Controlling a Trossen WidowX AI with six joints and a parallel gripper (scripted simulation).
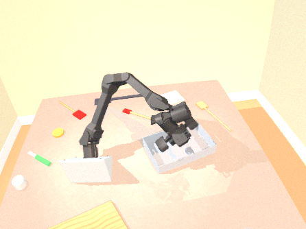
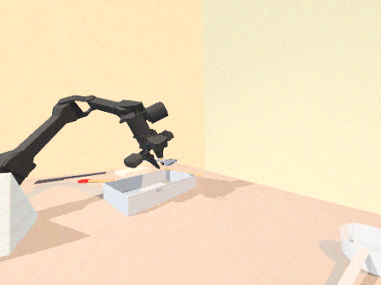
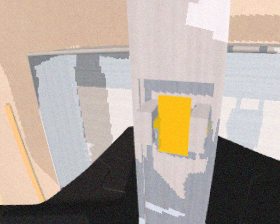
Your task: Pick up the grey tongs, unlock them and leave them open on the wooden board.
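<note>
Now: gripper tip 47 cm past the wooden board, 36 cm to the left of it and 10 cm above it. From my gripper tip the other things lie so: white box: 47 cm to the left, 10 cm below, 2 cm ahead; then yellow lock mark: 3 cm above, 2 cm to the right, 1 cm behind; then roasting tin: 8 cm below, 7 cm to the left.
</note>
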